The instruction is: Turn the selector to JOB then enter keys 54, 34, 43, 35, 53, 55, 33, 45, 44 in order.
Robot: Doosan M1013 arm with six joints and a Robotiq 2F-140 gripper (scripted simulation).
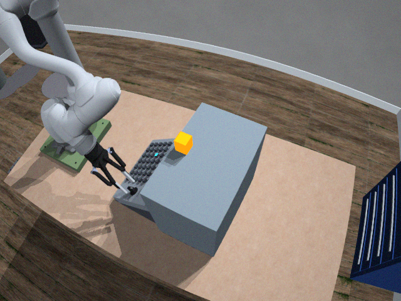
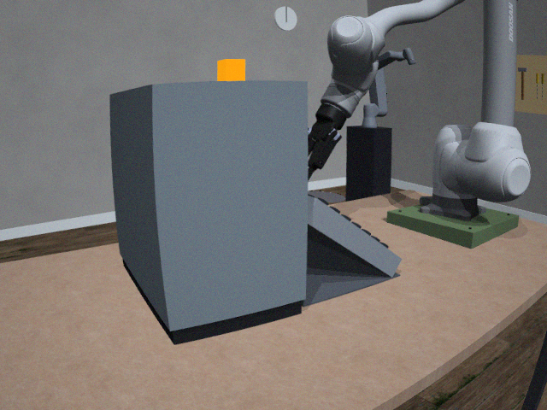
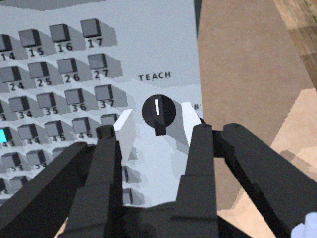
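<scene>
Now: hand 40 mm above the black selector knob, 30 mm short of it and 10 mm to the left of it. From my hand the other things lie so: key: 180 mm to the left, 70 mm ahead, 50 mm below.
</scene>
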